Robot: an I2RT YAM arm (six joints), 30 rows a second.
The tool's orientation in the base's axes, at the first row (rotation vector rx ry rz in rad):
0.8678, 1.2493, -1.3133
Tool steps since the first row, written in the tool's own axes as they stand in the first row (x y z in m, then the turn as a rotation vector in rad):
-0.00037, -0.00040, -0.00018, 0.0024, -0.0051, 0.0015
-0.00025, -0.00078, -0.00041, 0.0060, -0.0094, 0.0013
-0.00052, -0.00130, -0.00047, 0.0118, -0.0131, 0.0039
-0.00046, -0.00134, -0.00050, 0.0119, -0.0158, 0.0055
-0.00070, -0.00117, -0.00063, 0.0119, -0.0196, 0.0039
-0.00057, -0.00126, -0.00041, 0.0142, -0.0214, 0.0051
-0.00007, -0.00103, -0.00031, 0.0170, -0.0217, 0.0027
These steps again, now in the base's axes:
-0.00036, 0.00020, 0.00040, -0.0051, -0.0026, -0.0011
-0.00079, 0.00035, 0.00031, -0.0099, -0.0037, -0.0038
-0.00126, 0.00040, 0.00066, -0.0140, -0.0079, -0.0082
-0.00131, 0.00041, 0.00060, -0.0164, -0.0098, -0.0075
-0.00113, 0.00061, 0.00078, -0.0204, -0.0087, -0.0071
-0.00120, 0.00036, 0.00071, -0.0223, -0.0106, -0.0087
-0.00104, 0.00019, 0.00020, -0.0234, -0.0089, -0.0118

